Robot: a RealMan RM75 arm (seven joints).
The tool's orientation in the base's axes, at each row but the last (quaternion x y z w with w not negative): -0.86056, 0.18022, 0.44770, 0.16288; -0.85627, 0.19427, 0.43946, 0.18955; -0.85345, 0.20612, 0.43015, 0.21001; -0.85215, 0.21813, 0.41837, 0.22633
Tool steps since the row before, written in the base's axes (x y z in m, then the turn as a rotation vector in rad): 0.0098, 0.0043, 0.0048, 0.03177, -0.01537, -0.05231; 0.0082, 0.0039, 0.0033, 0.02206, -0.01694, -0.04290; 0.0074, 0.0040, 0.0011, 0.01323, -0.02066, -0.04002; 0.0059, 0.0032, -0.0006, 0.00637, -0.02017, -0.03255
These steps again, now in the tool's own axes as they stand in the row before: 0.0005, -0.0088, -0.0077, 0.06287, 0.00529, -0.00084; 0.0010, -0.0079, -0.0054, 0.05013, 0.01003, -0.00012; 0.0024, -0.0074, -0.0032, 0.04359, 0.01729, 0.00204; 0.0032, -0.0058, -0.0015, 0.03364, 0.01922, 0.00245
